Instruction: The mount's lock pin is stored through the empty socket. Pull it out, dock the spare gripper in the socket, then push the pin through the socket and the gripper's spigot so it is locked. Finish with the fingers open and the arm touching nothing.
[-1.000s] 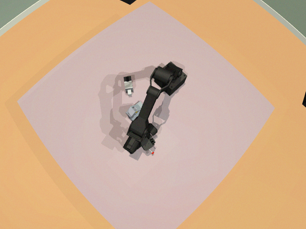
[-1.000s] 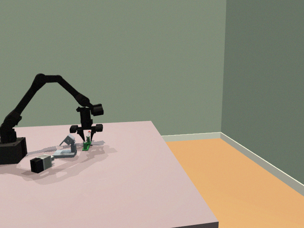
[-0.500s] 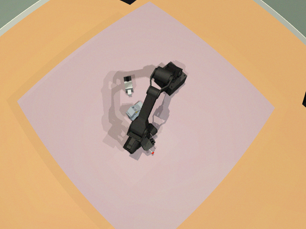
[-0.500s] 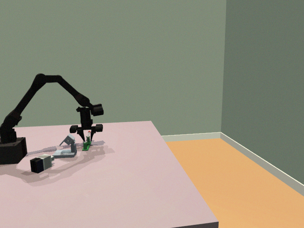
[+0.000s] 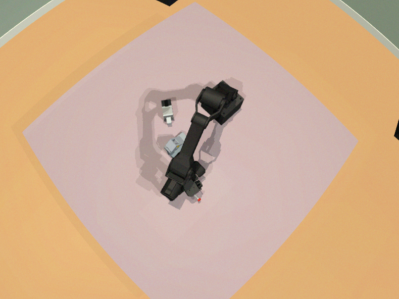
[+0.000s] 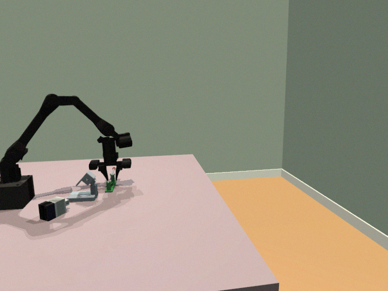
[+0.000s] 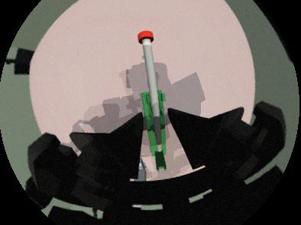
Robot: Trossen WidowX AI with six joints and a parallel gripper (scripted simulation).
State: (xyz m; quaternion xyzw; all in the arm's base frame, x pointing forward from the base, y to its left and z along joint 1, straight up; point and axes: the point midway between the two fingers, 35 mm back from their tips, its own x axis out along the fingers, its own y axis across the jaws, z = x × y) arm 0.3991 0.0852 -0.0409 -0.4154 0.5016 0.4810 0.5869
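Right now my gripper tip is 10 mm past the green holder, 40 mm to the left of it and 10 mm below it. From my gripper tip the other things lie so: spare gripper 220 mm behind, 270 mm to the right, 10 mm above; then mount 110 mm behind, 140 mm to the right, 40 mm above.
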